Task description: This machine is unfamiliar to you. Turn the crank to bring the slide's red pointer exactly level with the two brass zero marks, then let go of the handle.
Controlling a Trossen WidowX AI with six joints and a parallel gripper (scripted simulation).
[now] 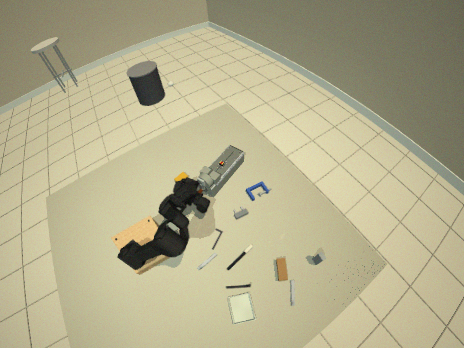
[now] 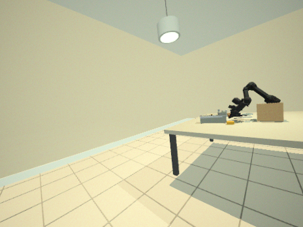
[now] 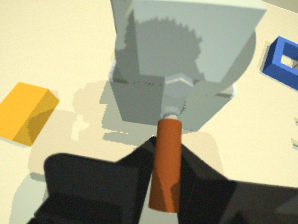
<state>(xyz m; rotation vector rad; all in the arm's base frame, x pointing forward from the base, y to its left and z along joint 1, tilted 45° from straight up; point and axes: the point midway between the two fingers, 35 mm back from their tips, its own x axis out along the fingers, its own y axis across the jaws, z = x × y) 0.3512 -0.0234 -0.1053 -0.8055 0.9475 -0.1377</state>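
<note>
My gripper tip is 2 cm past the brown crank handle and 3 cm below it. Also, from my gripper tip: red pointer 16 cm ahead, 4 cm to the left, 5 cm above; grey clamp 8 cm ahead, 18 cm to the right, 3 cm below; orange block 2 cm behind, 15 cm to the left, 2 cm below.
</note>
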